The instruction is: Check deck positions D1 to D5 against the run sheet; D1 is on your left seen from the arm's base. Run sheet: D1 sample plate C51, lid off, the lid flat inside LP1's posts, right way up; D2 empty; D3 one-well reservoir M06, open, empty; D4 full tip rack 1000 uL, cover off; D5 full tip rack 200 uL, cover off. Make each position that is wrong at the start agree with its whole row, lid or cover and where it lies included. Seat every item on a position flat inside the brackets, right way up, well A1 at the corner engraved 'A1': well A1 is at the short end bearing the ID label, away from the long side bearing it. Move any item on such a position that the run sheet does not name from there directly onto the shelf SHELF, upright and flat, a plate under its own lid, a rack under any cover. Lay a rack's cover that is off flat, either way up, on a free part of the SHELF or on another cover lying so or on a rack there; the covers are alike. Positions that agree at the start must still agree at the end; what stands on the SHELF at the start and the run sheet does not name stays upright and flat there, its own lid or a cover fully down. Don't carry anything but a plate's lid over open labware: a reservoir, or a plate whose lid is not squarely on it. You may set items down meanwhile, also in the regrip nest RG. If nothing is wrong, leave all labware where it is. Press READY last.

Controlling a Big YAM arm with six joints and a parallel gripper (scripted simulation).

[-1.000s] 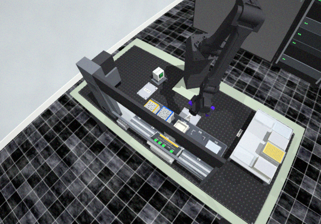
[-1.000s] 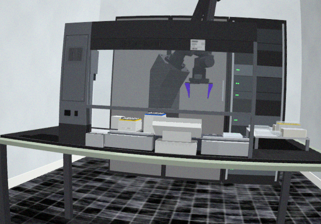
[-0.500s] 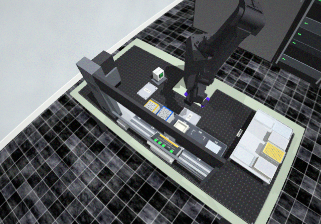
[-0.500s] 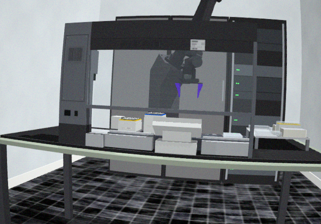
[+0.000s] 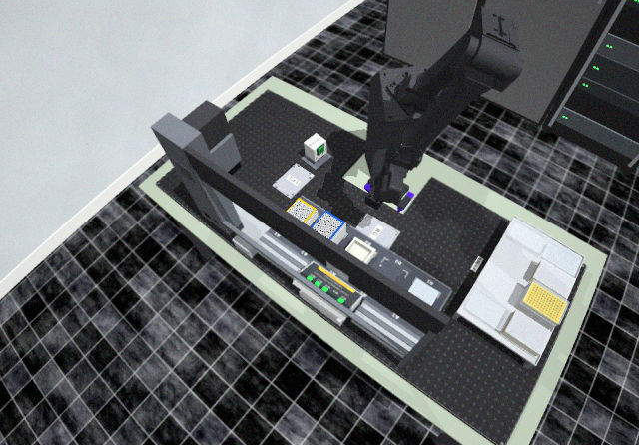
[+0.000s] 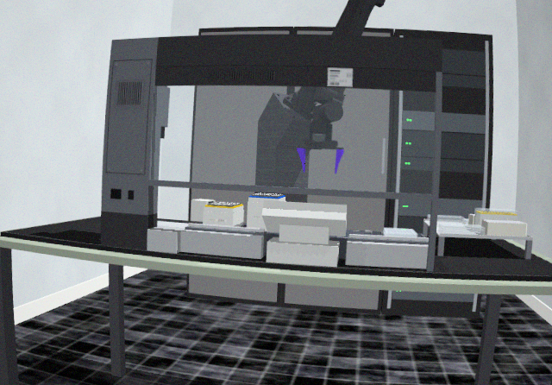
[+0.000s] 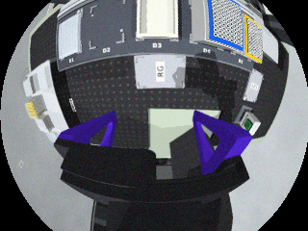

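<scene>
The clear plate lid is 28 cm to the left of my hand, 16 cm below it and 7 cm ahead of it. From my hand the other things lie so: blue-rimmed tip rack (20 cm ahead, 10 cm below, 6 cm to the right); white reservoir (16 cm below, 15 cm ahead, 5 cm to the left); yellow-rimmed tip rack (24 cm ahead, 18 cm to the right, 13 cm below).
</scene>
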